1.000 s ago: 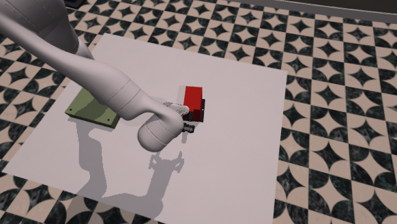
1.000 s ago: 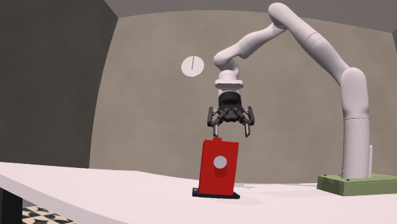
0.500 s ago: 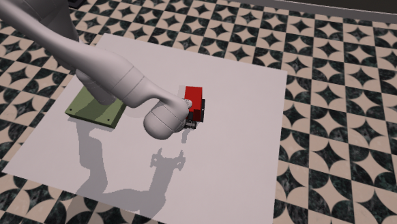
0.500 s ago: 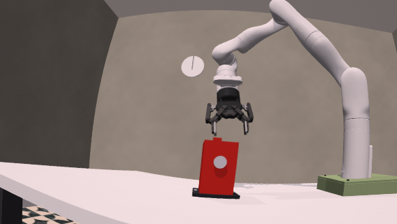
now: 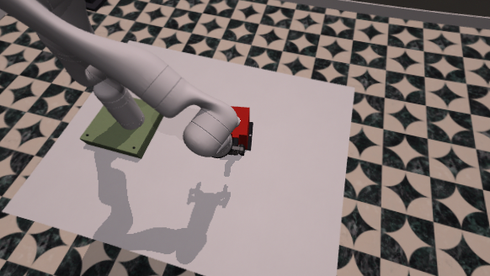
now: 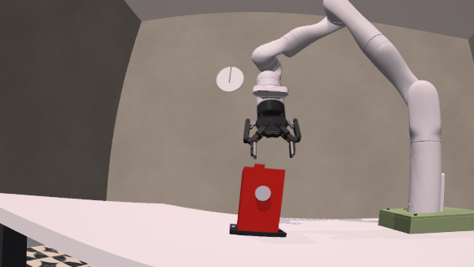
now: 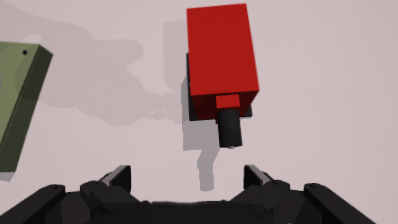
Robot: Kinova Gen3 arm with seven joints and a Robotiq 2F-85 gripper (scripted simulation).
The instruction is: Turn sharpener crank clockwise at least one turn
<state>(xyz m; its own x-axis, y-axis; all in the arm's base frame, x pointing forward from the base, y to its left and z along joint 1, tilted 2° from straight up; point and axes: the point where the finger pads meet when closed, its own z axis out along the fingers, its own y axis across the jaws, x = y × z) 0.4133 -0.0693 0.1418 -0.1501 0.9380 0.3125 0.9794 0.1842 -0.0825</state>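
Right now the black crank knob is 30 mm ahead of my hand, 50 mm to the left of it and 40 mm below it.
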